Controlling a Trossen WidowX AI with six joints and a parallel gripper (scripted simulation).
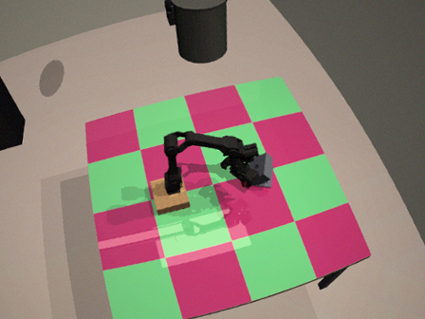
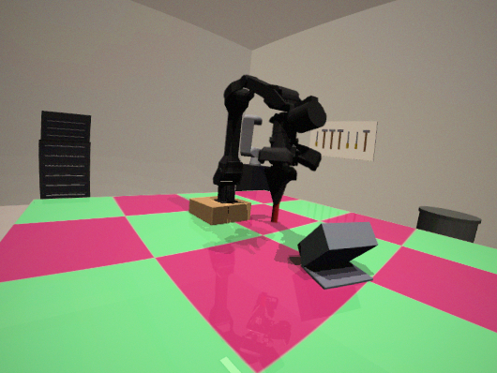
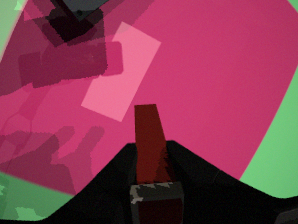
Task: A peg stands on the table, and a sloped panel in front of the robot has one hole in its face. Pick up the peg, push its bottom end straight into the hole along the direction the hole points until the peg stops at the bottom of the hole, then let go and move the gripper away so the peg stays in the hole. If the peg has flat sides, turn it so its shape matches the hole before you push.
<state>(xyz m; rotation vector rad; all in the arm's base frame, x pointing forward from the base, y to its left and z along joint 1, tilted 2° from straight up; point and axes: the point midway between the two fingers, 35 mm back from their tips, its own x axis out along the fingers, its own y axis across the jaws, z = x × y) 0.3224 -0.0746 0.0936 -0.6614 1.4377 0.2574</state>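
My gripper tip is now 120 mm short of the dark grey sloped panel, 80 mm to the right of it and 70 mm above it. Also, from my gripper tip: peg (20 mm above).
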